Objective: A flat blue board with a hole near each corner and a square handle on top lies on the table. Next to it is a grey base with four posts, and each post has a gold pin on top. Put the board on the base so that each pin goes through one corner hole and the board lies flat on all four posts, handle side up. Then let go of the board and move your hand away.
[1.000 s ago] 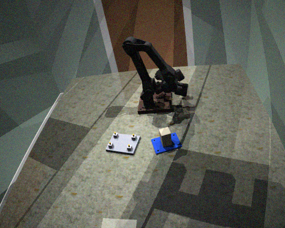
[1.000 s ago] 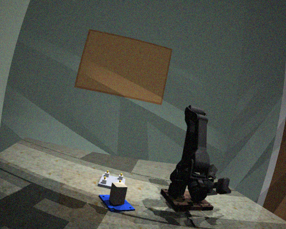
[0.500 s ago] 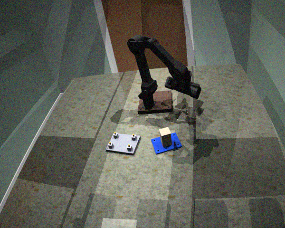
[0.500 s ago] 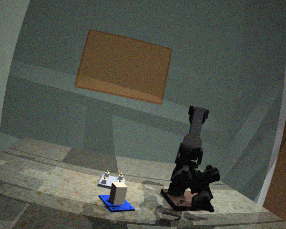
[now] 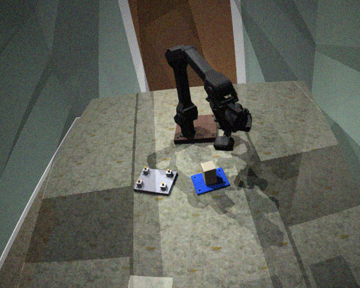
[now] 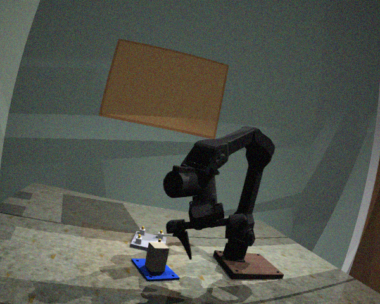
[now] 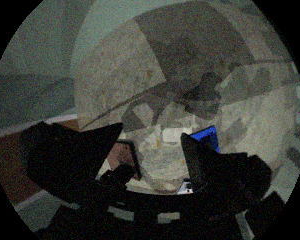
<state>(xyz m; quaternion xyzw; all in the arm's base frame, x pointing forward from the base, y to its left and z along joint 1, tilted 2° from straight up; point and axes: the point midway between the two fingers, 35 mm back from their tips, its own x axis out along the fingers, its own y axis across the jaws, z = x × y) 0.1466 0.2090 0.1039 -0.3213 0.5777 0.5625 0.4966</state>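
My gripper tip is 12 cm short of the blue board, 8 cm to the left of it and 8 cm above it. Also, from my gripper tip: grey base (28 cm to the right, 14 cm ahead, 9 cm below).
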